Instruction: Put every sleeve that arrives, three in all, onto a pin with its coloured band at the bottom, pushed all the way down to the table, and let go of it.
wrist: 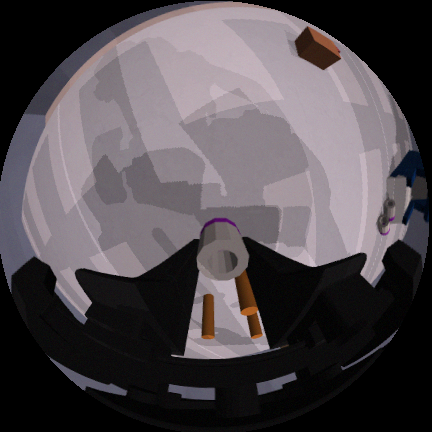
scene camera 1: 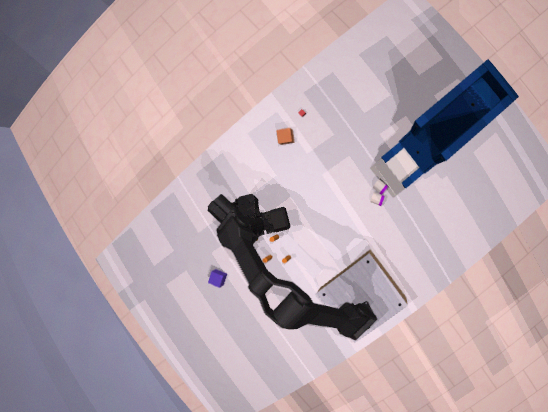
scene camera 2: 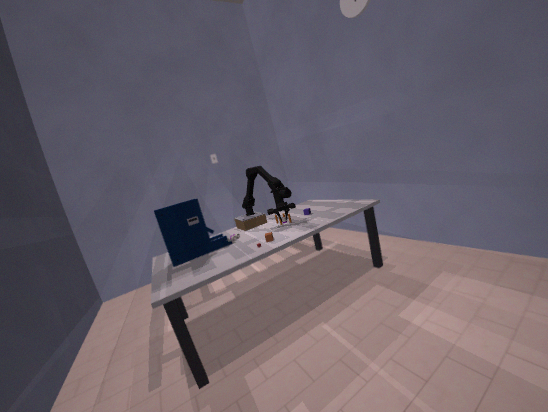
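My gripper (wrist: 220, 243) (scene camera 2: 284, 219) is shut on a pale grey sleeve (wrist: 209, 246), low beside the pins. The sleeve is roughly upright, its purple band at the lower end and its open end facing the wrist camera; no orange shows in its bore. Three orange pins show: one pin (scene camera 1: 274, 238), a second pin (scene camera 1: 267, 259) and a third pin (scene camera 1: 286, 259). In the wrist view, pins (wrist: 208, 317) (wrist: 245, 295) stand behind the held sleeve, between the fingers. Whether a pin stands under the sleeve is hidden. Two other sleeves (scene camera 1: 381, 187) (scene camera 1: 376, 199) lie by the chute mouth.
A blue chute (scene camera 1: 452, 150) (scene camera 2: 182, 232) with a pale ramp stands across the table. A brown-sided box (scene camera 2: 251, 221) stands by the arm's base. An orange block (scene camera 1: 285, 136) (wrist: 317, 48), a small red cube (scene camera 1: 302, 113) and a purple cube (scene camera 1: 217, 278) (scene camera 2: 307, 211) are on the table.
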